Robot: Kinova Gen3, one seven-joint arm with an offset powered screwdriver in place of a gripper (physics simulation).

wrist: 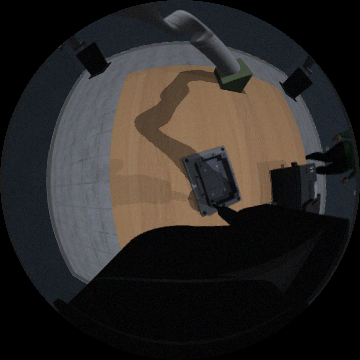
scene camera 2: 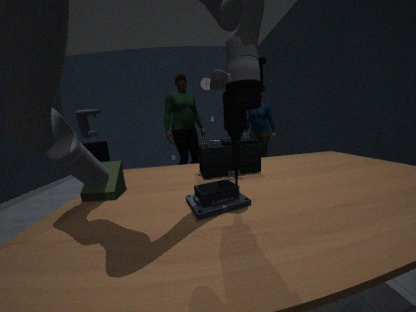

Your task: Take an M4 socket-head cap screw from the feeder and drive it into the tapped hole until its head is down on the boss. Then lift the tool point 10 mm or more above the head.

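The powered screwdriver (scene camera 2: 236,184) (wrist: 215,205) points down, with its thin tip at one corner of the dark box-shaped housing (scene camera 2: 217,194) (wrist: 220,181). The tip looks at or very near the housing's rim; contact cannot be made out. The housing sits on a grey base plate (scene camera 2: 206,210) (wrist: 196,192) on the table. The tapped hole and boss under the tip are hidden or too small to tell, and no screw or screw head can be made out there. The black feeder (scene camera 2: 230,161) (wrist: 286,188) stands behind the housing in the scene view and right of it in the wrist view.
The arm's base stands on a green block (scene camera 2: 116,183) (wrist: 234,79) at the table's edge. A small light piece (scene camera 2: 234,175) lies at the feeder's foot. The arm's shadow falls across the wooden table (scene camera 2: 325,220) (wrist: 235,120). Two people stand beyond the table.
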